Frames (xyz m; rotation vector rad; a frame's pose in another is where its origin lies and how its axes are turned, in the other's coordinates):
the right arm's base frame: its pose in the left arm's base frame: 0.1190 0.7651 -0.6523 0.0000 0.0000 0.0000
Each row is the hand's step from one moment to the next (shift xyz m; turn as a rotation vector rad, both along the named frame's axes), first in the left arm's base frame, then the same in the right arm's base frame.
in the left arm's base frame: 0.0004 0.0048 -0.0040 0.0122 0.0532 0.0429
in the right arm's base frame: 0.0004 0.0048 -0.0040 0.0122 0.0532 0.0429
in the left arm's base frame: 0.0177 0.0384 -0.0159 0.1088 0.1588 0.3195
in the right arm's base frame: 0.0177 0.0384 -0.0159 0.1088 0.1588 0.3195
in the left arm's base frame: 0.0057 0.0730 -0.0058 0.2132 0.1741 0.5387
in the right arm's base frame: 0.0057 0.0730 -0.0058 0.2132 0.1741 0.5387
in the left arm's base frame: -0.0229 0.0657 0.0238 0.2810 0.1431 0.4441
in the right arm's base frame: -0.0229 0.0657 0.0238 0.2810 0.1431 0.4441
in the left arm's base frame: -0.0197 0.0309 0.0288 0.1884 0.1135 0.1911
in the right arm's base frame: -0.0197 0.0309 0.0288 0.1884 0.1135 0.1911
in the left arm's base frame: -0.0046 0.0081 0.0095 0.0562 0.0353 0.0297
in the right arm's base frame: -0.0046 0.0081 0.0095 0.0562 0.0353 0.0297
